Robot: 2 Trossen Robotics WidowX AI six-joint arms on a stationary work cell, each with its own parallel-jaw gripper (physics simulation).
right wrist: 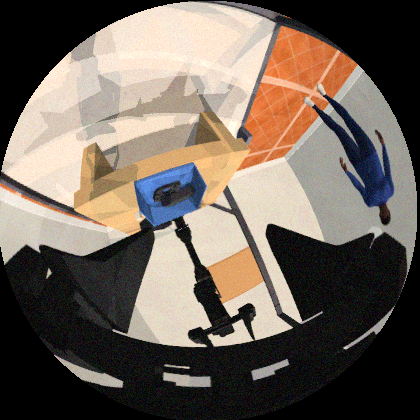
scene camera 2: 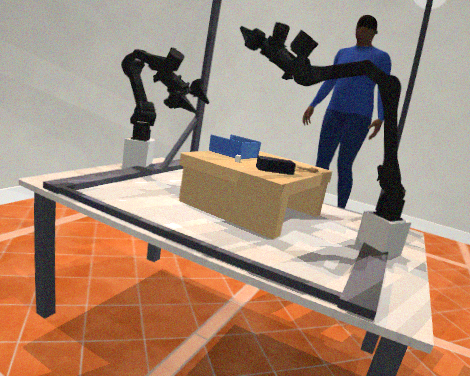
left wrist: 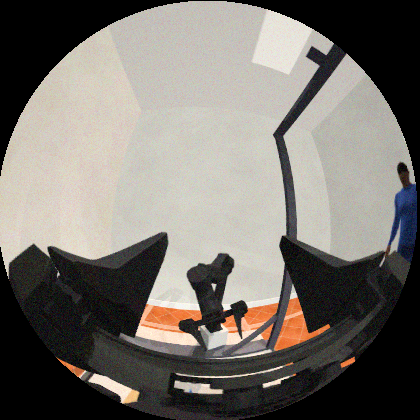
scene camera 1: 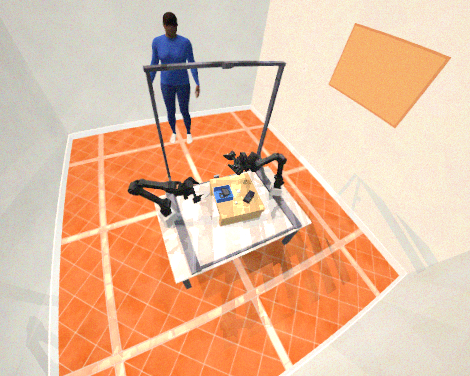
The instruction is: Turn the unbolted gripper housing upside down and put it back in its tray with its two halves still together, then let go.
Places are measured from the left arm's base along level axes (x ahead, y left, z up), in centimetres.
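Pixels of known places: left gripper, between the fingertips: [scene camera 2: 247,30] [left wrist: 226,240] [scene camera 1: 225,159]; right gripper, between the fingertips: [right wrist: 210,231] [scene camera 2: 202,107] [left wrist: 223,345] [scene camera 1: 201,188]; left arm's base, origin of its link: [right wrist: 177,217] [scene camera 2: 387,216] [scene camera 1: 277,185]; right arm's base, origin of its link: [scene camera 2: 140,139] [left wrist: 213,327] [scene camera 1: 166,212].
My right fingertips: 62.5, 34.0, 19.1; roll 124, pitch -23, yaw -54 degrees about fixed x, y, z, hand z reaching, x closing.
For each thing: its top centre in the pictures, then the offset to it from my right fingertips, as dx, dy, dz. Level surfaces: height alone.
- dark gripper housing, centre of its top: [right wrist: 180,202] [scene camera 1: 225,190] -17.4, -10.0, -9.7
- blue open-topped tray, centre of its top: [right wrist: 174,209] [scene camera 2: 236,138] [scene camera 1: 223,191] -15.7, -7.0, -7.8
- black block, centre of its top: [scene camera 2: 276,159] [right wrist: 157,227] [scene camera 1: 249,195] -36.6, -9.8, -9.9
- small white piece, centre of its top: [scene camera 2: 238,155] -27.2, -2.0, -11.5
- thin tan piece, centre of its top: [scene camera 2: 313,168] -34.7, -27.1, -12.6
- white table, height of its surface: dz -29.7
The dark gripper housing [scene camera 1: 225,192] [right wrist: 175,194] lies in the blue open-topped tray [scene camera 1: 225,199] [scene camera 2: 246,149] [right wrist: 165,216] on the wooden stand. Its tray walls hide it in scene camera 2; its exact side up and the seam of its halves are too small to tell. My right gripper [scene camera 1: 197,190] [scene camera 2: 201,106] [left wrist: 223,345] [right wrist: 210,231] is open and empty, above and to the left of the tray in scene camera 2, apart from it. My left gripper [scene camera 1: 228,162] [scene camera 2: 242,29] [left wrist: 226,240] [right wrist: 236,349] is open and empty, raised high above the stand.
The wooden stand [scene camera 1: 241,215] [scene camera 2: 230,200] also bears a black block [scene camera 1: 248,196] [scene camera 2: 275,164], a small white piece [scene camera 2: 238,158] and a thin tan piece [scene camera 2: 312,169]. A dark frame [scene camera 1: 275,102] rises over the white table [scene camera 1: 175,250]. A person [scene camera 1: 173,55] stands behind it.
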